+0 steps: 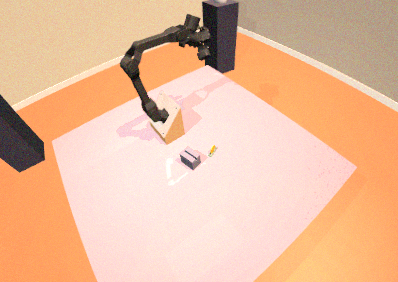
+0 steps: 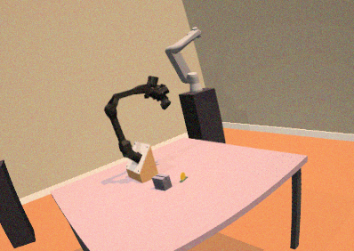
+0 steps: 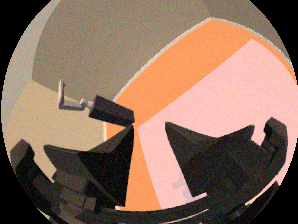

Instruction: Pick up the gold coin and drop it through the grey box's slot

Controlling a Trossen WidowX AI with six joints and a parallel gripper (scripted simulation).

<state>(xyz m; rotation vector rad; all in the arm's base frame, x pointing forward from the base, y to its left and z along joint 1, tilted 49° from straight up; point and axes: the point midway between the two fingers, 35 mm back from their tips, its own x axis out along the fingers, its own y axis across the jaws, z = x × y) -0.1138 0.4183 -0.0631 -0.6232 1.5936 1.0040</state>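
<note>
Now: the gold coin 36 cm ahead of my gripper tip, 22 cm to the right of it and 38 cm below it.
</note>
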